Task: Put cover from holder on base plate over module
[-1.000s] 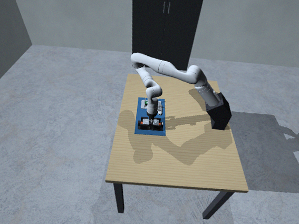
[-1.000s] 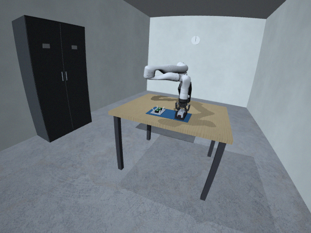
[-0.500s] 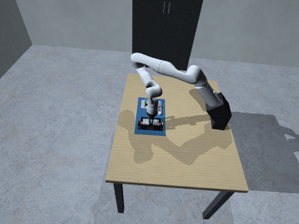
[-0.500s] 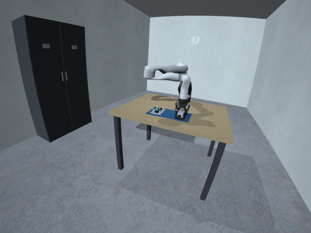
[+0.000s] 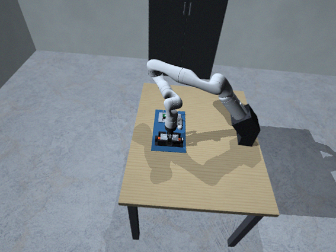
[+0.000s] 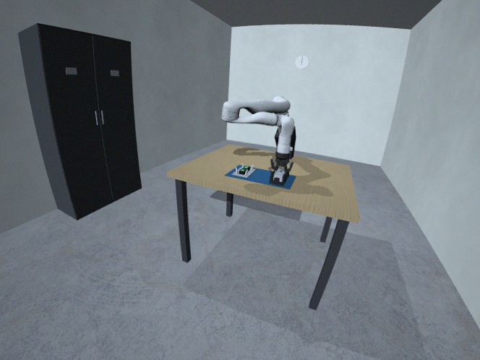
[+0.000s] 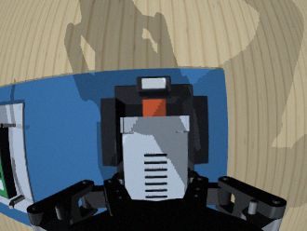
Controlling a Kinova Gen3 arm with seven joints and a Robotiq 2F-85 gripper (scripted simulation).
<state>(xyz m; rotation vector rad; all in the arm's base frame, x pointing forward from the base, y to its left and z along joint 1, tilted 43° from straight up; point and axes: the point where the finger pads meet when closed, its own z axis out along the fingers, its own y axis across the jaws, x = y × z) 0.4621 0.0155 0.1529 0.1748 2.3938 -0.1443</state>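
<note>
Now: the light grey cover right at my hand.
</note>
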